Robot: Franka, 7 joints.
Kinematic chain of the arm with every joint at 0, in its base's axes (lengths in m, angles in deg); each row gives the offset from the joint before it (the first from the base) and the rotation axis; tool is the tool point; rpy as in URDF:
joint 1: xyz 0 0 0.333 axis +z
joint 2: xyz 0 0 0 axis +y
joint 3: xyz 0 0 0.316 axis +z
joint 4: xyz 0.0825 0 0 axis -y
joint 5: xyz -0.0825 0 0.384 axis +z
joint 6: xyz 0 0 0 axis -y
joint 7: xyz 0.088 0 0 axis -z
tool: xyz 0 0 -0.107 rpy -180 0 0
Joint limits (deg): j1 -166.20..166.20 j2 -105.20..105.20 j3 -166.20..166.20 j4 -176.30..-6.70 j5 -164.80..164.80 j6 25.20..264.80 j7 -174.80..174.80
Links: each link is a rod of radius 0.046 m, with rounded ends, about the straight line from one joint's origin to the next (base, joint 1, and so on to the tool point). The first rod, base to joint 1, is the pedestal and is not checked.
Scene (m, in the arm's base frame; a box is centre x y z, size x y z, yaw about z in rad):
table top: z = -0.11
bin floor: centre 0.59 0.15 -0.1 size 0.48 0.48 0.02 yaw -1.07
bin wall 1: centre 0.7 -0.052 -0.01 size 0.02 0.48 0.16 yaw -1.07
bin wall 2: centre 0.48 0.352 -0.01 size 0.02 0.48 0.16 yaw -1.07
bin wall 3: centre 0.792 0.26 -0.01 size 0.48 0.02 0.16 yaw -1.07
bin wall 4: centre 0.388 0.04 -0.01 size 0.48 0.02 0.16 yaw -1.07
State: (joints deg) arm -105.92 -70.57 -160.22 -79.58 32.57 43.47 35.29
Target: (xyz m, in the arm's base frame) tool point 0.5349 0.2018 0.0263
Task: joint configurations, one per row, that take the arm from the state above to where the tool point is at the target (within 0.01 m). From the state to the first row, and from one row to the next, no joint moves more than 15 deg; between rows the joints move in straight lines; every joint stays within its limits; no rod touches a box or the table.
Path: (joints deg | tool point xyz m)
1: -117.98 -67.69 -161.42 -76.85 23.41 40.90 35.29 | 0.0563 0.5167 0.0953
2: -130.03 -64.81 -162.61 -74.11 14.25 38.32 35.29 | 0.2002 0.4908 0.1206
3: -142.09 -61.93 -163.81 -71.38 5.09 35.75 35.29 | 0.3351 0.4271 0.1507
4: -154.14 -59.05 -165.00 -68.65 -4.06 33.17 35.29 | 0.4499 0.3287 0.1864
5: -166.20 -56.17 -166.20 -65.91 -13.22 30.60 35.29 | 0.5349 0.2018 0.2280
6: -166.20 -67.05 -166.20 -60.47 -13.60 39.58 35.29 | 0.5418 0.2038 0.1271
7: -166.20 -77.92 -166.20 -55.02 -13.98 48.56 35.29 | 0.5349 0.2018 0.0263

